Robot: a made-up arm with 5 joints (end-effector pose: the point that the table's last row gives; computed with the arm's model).
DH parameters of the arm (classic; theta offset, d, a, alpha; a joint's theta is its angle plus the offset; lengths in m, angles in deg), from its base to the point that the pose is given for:
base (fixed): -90 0.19 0 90
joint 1: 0 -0.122 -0.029 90
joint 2: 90 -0.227 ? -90
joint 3: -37.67 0 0.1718 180
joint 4: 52.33 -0.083 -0.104 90
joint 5: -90 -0.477 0.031 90
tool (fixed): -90 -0.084 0 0
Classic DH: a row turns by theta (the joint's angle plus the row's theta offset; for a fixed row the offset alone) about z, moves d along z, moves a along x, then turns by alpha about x.
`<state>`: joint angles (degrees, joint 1 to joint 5).
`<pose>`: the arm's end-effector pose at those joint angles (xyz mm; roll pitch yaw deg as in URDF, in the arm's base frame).
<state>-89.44 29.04 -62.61 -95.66 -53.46</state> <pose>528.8 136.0 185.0 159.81 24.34 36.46</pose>
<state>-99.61 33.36 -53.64 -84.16 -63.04</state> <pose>517.5 109.2 182.6 -179.98 22.48 38.86</pose>
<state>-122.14 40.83 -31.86 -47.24 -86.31</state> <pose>483.7 -22.4 104.5 -137.85 23.12 37.51</pose>
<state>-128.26 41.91 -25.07 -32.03 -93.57</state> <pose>462.7 -88.0 50.3 -127.18 26.46 34.40</pose>
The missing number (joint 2, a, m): 0.102
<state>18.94 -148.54 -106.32 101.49 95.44</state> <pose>419.9 -195.7 79.2 67.74 16.94 -37.93</pose>
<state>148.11 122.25 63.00 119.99 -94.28</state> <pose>322.9 377.4 -490.8 -104.33 27.94 109.21</pose>
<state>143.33 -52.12 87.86 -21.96 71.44</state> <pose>-90.3 115.0 407.8 173.50 -66.12 -120.95</pose>
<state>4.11 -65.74 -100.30 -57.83 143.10</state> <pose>227.7 320.9 714.9 -145.26 -38.70 67.15</pose>
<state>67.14 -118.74 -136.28 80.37 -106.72</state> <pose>92.1 -279.0 330.5 -102.44 -24.60 -64.89</pose>
